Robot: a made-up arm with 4 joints.
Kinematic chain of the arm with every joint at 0, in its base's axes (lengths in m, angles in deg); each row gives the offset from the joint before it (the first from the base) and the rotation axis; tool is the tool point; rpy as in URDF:
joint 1: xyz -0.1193 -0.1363 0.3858 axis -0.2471 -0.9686 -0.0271
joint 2: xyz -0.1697 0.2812 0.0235 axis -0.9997 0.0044 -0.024
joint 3: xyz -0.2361 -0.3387 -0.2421 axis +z
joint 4: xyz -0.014 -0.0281 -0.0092 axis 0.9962 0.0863 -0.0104
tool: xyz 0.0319 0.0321 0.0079 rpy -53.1 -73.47 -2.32
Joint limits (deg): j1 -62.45..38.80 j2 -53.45..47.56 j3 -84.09..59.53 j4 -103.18..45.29
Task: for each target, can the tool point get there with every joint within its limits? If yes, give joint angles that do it. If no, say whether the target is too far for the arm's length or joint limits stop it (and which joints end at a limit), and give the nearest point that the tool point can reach.
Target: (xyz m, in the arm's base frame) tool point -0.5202 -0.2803 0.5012
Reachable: yes | joints -38.43 17.61 -42.86 -62.47
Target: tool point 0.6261 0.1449 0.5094
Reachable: no: joint limits stop it (at a limit: joint 1, joint 2, joint 4) | nearest point -0.2201 -0.3276 0.7514 | short by 0.999 m
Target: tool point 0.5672 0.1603 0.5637
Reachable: no: joint limits stop it (at a limit: joint 1, joint 2, joint 4) | nearest point -0.2207 -0.3268 0.7512 | short by 0.945 m
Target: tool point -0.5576 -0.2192 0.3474
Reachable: yes | joints -22.78 4.75 -62.12 -4.66
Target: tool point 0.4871 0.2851 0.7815
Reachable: no: joint limits stop it (at a limit: joint 1, joint 2, joint 4) | nearest point -0.2237 -0.3228 0.7506 | short by 0.936 m
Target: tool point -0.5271 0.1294 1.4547
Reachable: no: too far | nearest point -0.6169 0.1568 0.6124 | short by 0.847 m
